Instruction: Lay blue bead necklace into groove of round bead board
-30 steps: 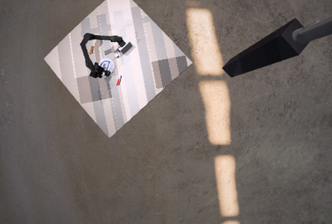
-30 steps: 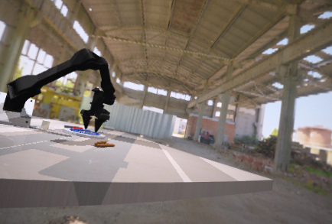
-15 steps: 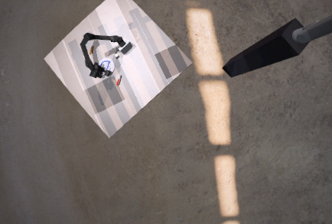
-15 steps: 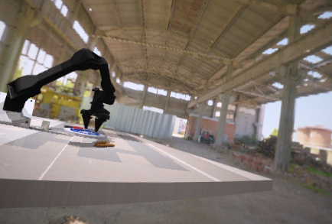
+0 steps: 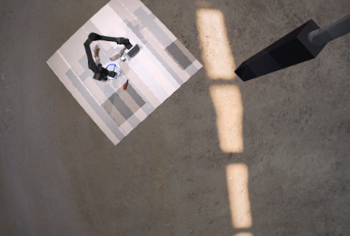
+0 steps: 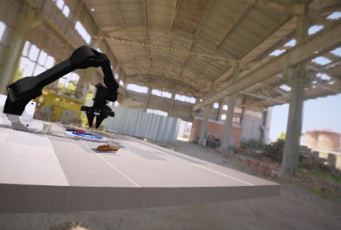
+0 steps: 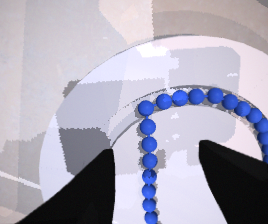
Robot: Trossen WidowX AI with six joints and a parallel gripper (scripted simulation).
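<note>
Right now the round white bead board is 40 mm behind my gripper tip, 40 mm to the right of it and 40 mm below it. Round my gripper tip: small white block 210 mm behind, 30 mm to the right, 30 mm below; then red pen-like object 20 mm behind, 190 mm to the left, 50 mm below.
</note>
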